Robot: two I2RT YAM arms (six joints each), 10 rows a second.
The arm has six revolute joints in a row. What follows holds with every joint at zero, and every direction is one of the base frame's. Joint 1 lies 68.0 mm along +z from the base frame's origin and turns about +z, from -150.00 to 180.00 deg. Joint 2 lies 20.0 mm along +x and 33.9 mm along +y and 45.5 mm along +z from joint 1 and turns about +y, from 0.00 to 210.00 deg. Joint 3 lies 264.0 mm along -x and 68.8 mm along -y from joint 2 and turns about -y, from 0.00 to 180.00 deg. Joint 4 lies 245.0 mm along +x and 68.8 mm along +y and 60.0 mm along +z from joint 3 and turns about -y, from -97.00 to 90.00 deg. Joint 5 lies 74.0 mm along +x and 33.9 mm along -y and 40.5 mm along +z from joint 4 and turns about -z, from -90.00 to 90.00 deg. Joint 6 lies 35.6 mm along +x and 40.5 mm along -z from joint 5 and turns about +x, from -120.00 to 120.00 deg. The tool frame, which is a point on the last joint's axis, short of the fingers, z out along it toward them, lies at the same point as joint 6; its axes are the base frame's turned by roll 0.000, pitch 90.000 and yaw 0.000 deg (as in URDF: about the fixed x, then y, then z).
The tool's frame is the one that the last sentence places.
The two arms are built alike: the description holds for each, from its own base.
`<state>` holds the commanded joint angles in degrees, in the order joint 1, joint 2, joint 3, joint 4, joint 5, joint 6, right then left.
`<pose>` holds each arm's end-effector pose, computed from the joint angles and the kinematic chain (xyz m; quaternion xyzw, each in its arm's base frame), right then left.
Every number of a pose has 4 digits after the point. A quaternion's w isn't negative.
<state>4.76 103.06 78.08 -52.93 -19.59 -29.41 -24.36 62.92 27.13 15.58 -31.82 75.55</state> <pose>0.3474 0.0409 0.2164 -0.3050 0.9314 0.1431 0.1375 0.2186 -0.0784 0.2179 0.5029 0.6275 0.4404 0.3990</pose>
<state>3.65 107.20 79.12 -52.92 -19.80 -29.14 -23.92 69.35 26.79 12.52 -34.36 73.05</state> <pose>0.3578 0.0349 0.1971 -0.2901 0.9383 0.1501 0.1132 0.2252 -0.0779 0.1873 0.5218 0.6590 0.4312 0.3278</pose>
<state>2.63 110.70 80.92 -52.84 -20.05 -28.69 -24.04 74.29 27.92 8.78 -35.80 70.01</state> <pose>0.3686 0.0292 0.1843 -0.2760 0.9432 0.1550 0.1009 0.2300 -0.0798 0.1690 0.5322 0.6813 0.4180 0.2792</pose>
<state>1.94 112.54 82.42 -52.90 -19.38 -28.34 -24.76 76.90 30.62 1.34 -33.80 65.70</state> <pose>0.3757 0.0245 0.1795 -0.2669 0.9471 0.1499 0.0968 0.2318 -0.0851 0.1619 0.5490 0.7015 0.3798 0.2496</pose>
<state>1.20 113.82 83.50 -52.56 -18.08 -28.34 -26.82 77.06 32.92 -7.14 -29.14 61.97</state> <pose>0.3815 0.0190 0.1761 -0.2607 0.9506 0.1381 0.0964 0.2258 -0.0947 0.1612 0.5792 0.7108 0.3231 0.2342</pose>
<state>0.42 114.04 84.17 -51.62 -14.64 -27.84 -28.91 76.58 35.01 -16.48 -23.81 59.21</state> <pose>0.3859 0.0118 0.1774 -0.2506 0.9569 0.1060 0.1016 0.2155 -0.1026 0.1622 0.6134 0.7155 0.2618 0.2081</pose>
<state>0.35 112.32 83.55 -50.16 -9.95 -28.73 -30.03 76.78 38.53 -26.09 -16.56 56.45</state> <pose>0.3848 0.0085 0.1854 -0.2570 0.9577 0.0601 0.1143 0.2094 -0.1093 0.1685 0.6377 0.7248 0.1869 0.1818</pose>
